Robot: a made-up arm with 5 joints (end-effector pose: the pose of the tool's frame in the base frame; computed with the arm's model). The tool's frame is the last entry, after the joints. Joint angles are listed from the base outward.
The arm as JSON. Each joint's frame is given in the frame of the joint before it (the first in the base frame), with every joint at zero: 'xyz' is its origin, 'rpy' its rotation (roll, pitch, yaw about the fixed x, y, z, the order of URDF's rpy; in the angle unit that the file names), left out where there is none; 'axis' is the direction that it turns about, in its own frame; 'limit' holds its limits. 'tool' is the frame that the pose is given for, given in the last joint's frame.
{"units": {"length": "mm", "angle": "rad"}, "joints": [
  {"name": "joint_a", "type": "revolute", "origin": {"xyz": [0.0, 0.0, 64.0]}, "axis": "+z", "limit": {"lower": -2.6, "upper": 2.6}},
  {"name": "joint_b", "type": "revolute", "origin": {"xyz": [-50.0, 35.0, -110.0]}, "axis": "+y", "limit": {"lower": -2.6, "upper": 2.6}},
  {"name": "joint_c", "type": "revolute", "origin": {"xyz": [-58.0, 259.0, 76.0]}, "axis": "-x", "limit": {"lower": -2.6, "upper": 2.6}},
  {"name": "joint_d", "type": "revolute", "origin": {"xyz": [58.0, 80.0, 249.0]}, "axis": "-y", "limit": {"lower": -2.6, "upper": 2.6}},
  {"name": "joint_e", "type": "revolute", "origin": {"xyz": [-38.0, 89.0, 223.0]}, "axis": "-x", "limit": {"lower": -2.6, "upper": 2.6}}
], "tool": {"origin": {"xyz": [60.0, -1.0, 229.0]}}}
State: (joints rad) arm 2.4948 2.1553 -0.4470 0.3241 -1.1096
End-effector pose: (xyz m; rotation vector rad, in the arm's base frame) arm -0.3850 0.2687 -0.2908 -0.8888 1.1759 0.5713
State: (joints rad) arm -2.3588 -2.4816 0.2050 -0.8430 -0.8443
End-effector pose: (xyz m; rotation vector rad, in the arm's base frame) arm 0.7130 0.1602 -0.2987 -1.3561 -1.3358 -1.2283
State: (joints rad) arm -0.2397 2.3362 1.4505 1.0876 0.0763
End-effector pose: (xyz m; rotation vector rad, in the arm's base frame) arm 0.3658 0.7249 0.2700 0.2661 0.8974 1.3328
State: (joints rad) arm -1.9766 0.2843 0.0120 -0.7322 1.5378
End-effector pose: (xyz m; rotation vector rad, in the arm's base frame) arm 0.5421 -0.5031 0.3645 -0.1001 1.6148 -0.7694
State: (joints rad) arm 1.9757 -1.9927 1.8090 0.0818 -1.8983
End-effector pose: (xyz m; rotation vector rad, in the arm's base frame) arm -0.6053 -0.3461 -0.0486 1.8729 -1.2634 1.3394
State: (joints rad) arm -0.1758 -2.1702 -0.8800 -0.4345 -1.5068
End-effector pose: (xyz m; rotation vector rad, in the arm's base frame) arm -0.3919 -0.0260 -0.1276 1.1581 -0.6630 1.8538
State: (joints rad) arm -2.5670 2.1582 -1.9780 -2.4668 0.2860
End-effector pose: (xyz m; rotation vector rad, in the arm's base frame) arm 0.0947 -0.3002 -0.4469 1.8070 -2.1378 0.8597
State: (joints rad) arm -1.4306 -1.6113 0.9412 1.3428 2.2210
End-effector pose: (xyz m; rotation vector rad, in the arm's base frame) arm 0.7269 0.1117 -0.1224 0.9172 0.1634 0.8123
